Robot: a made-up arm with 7 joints. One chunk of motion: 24 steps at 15 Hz.
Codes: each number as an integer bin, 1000 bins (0 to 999) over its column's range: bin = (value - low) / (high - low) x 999, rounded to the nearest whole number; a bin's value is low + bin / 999 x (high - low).
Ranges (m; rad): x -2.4..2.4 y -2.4..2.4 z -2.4..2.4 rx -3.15..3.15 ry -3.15..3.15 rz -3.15..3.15
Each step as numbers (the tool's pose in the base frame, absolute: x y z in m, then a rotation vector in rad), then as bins.
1 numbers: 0.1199 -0.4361 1.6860 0.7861 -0.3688 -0.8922
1 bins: 524 409 850 624 441 358
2 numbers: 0.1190 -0.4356 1.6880 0.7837 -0.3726 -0.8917
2 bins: 524 409 851 624 440 358
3 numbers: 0.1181 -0.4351 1.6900 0.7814 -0.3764 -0.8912
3 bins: 524 409 851 623 440 358
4 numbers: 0.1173 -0.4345 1.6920 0.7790 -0.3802 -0.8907
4 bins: 524 409 852 623 439 358
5 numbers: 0.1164 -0.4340 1.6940 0.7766 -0.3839 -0.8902
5 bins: 524 409 852 623 439 358
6 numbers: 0.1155 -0.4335 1.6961 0.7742 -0.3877 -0.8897
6 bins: 524 409 853 622 438 358
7 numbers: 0.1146 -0.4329 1.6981 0.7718 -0.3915 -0.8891
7 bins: 523 409 853 622 437 359
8 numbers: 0.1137 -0.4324 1.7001 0.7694 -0.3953 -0.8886
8 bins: 523 410 853 622 437 359
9 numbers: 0.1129 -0.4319 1.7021 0.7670 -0.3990 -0.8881
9 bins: 523 410 854 621 436 359
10 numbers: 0.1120 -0.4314 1.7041 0.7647 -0.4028 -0.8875
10 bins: 523 410 854 621 436 359
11 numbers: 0.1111 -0.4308 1.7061 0.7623 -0.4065 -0.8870
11 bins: 523 410 855 620 435 359
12 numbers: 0.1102 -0.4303 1.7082 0.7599 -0.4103 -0.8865
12 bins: 522 410 855 620 434 359
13 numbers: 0.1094 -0.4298 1.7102 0.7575 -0.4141 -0.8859
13 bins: 522 410 855 620 434 359
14 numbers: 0.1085 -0.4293 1.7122 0.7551 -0.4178 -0.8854
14 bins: 522 410 856 619 433 359
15 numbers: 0.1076 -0.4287 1.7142 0.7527 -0.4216 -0.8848
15 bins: 522 410 856 619 433 359
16 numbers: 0.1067 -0.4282 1.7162 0.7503 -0.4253 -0.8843
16 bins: 522 410 857 618 432 359
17 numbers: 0.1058 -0.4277 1.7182 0.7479 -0.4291 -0.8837
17 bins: 522 410 857 618 431 359
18 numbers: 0.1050 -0.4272 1.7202 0.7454 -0.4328 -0.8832
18 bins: 521 411 858 618 431 359
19 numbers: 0.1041 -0.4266 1.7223 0.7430 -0.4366 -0.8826
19 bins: 521 411 858 617 430 360
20 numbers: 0.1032 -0.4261 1.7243 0.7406 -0.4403 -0.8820
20 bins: 521 411 858 617 430 360
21 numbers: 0.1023 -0.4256 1.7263 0.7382 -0.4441 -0.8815
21 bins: 521 411 859 617 429 360
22 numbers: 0.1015 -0.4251 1.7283 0.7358 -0.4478 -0.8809
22 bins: 521 411 859 616 428 360
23 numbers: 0.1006 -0.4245 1.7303 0.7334 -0.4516 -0.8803
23 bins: 520 411 860 616 428 360
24 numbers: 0.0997 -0.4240 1.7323 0.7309 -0.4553 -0.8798
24 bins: 520 411 860 615 427 360
